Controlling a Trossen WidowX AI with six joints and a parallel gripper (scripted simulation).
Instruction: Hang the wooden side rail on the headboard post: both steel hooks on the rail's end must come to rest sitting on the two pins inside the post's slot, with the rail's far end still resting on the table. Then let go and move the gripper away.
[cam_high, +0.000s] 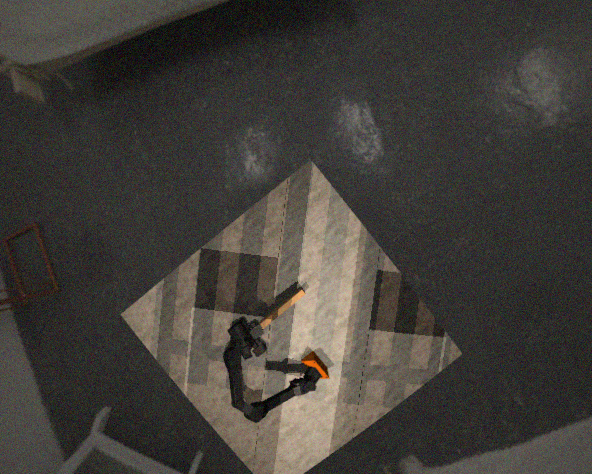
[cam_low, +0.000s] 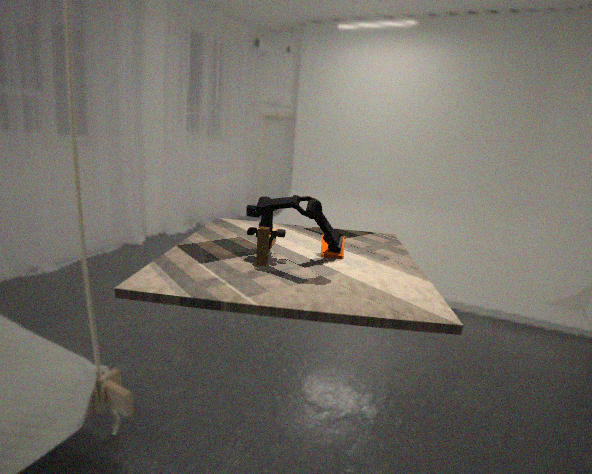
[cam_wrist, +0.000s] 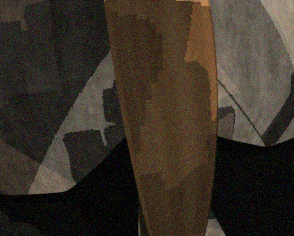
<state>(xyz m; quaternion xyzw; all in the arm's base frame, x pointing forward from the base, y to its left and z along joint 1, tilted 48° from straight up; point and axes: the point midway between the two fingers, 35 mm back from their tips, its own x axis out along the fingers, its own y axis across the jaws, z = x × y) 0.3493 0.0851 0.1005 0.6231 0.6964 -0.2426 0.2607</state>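
Now: gripper tip 10 cm to the right of the headboard post, 4 cm below it and 1 cm past it.
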